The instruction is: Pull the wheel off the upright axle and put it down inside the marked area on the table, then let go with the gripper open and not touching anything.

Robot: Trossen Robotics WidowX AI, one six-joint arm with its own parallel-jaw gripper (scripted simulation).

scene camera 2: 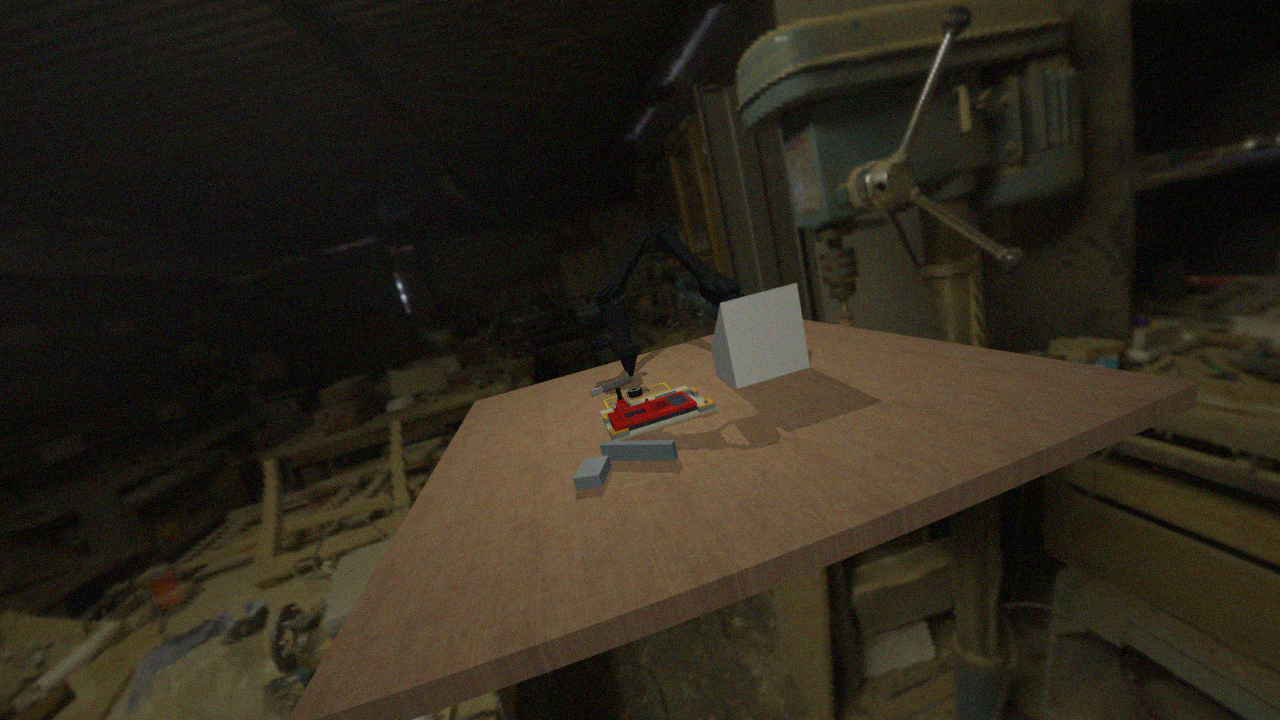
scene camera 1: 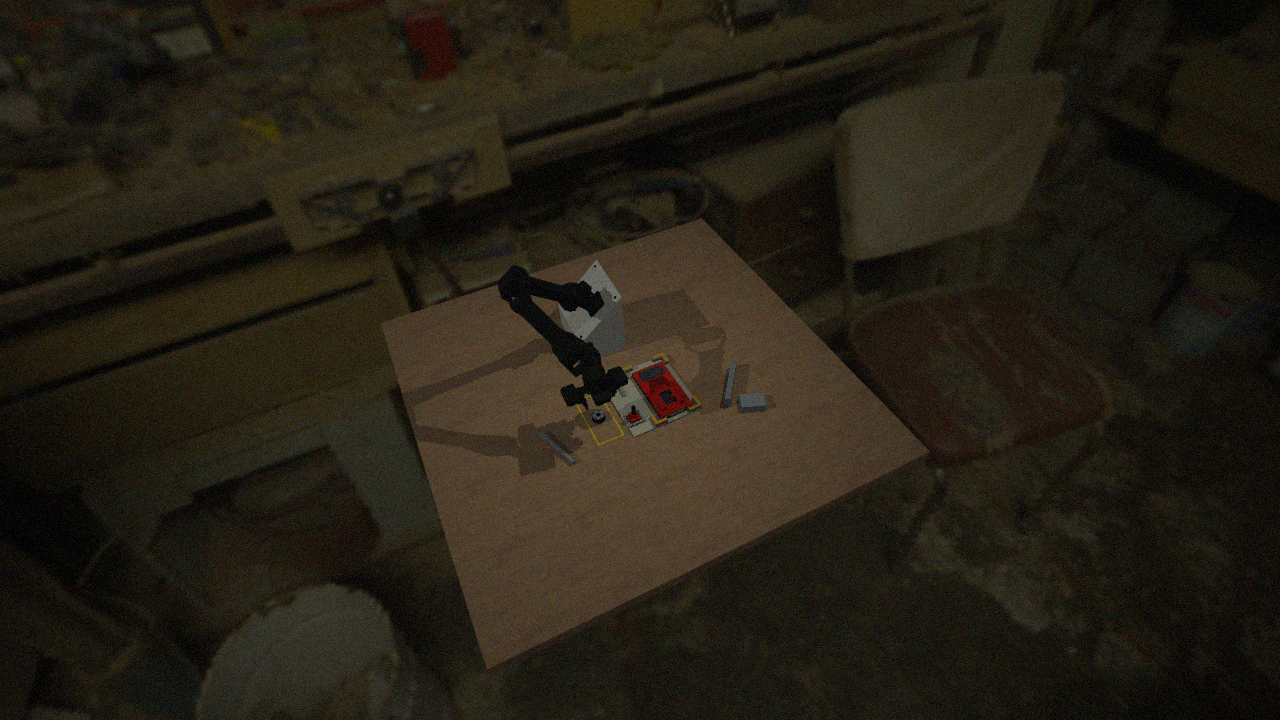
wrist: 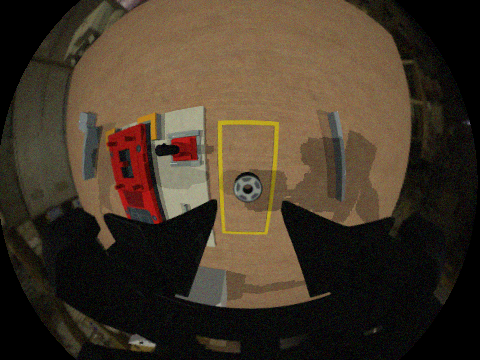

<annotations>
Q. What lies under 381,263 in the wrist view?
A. The gripper.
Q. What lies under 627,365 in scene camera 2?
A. The gripper.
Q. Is the gripper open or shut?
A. Open.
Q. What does the gripper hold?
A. Nothing.
</annotations>
